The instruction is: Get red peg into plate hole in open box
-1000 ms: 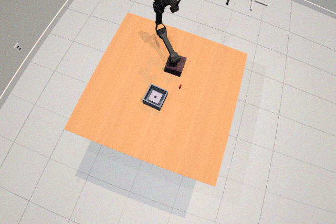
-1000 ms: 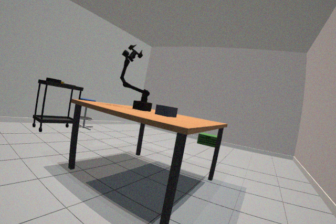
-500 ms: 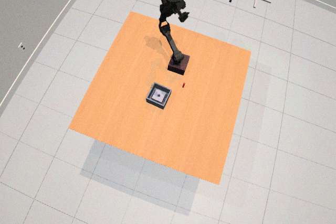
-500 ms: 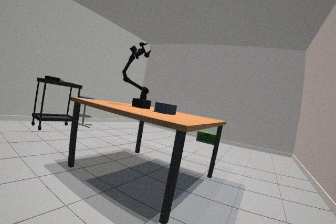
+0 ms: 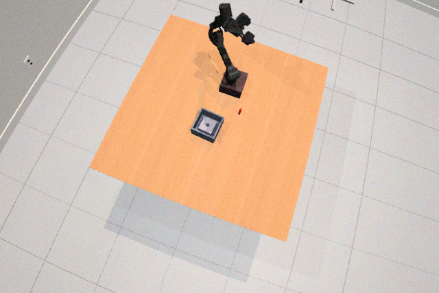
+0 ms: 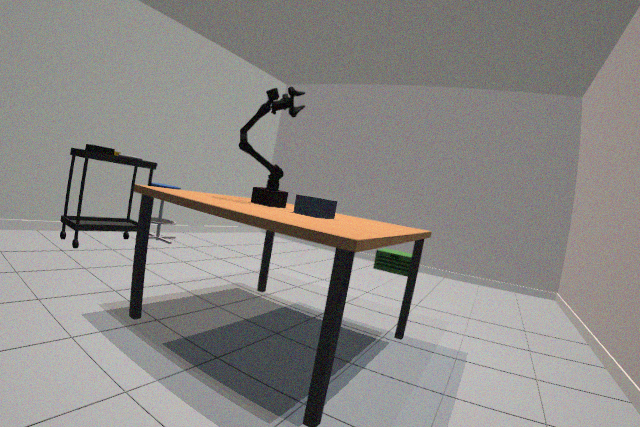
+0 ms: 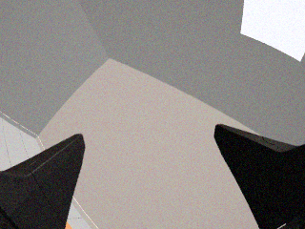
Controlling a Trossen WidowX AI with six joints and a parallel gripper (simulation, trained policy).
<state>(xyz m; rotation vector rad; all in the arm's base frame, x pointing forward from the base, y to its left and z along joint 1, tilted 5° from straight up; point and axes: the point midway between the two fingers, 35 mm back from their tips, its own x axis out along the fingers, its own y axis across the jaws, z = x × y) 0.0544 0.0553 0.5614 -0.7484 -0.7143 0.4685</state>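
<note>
The red peg is 630 mm below my gripper tip, 90 mm ahead of it and 60 mm to the left of it. Round my gripper tip: dark box 640 mm below, 230 mm ahead, 130 mm to the right; then plate 630 mm below, 230 mm ahead, 130 mm to the right.
</note>
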